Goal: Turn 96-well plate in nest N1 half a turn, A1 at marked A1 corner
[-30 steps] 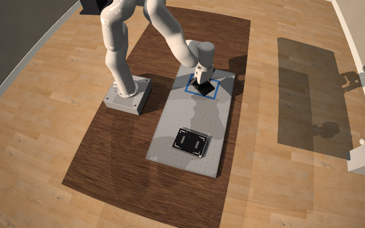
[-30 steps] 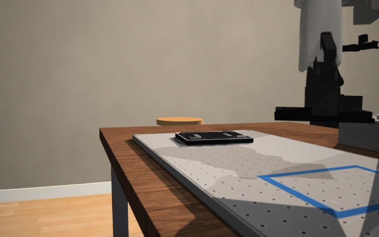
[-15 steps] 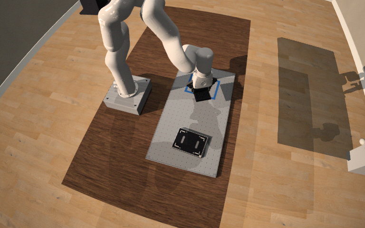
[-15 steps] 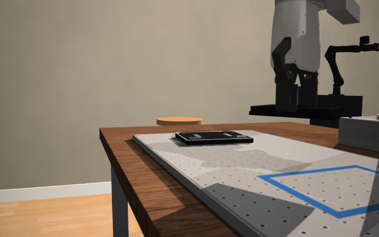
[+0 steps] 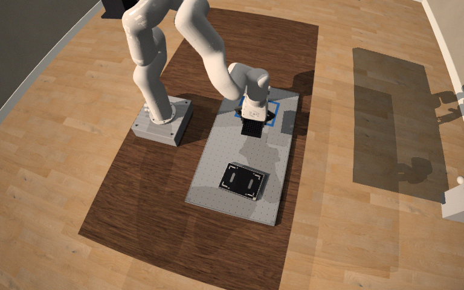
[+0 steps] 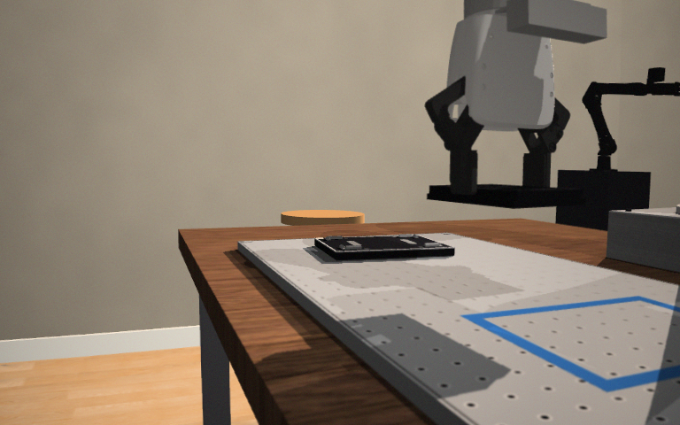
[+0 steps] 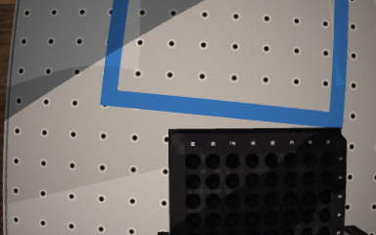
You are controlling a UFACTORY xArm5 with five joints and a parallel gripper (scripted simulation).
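The black plate nest lies 24 cm to the right of my hand and 10 cm below it. The rest, counted from my hand: black 96-well plate: 1 cm below.
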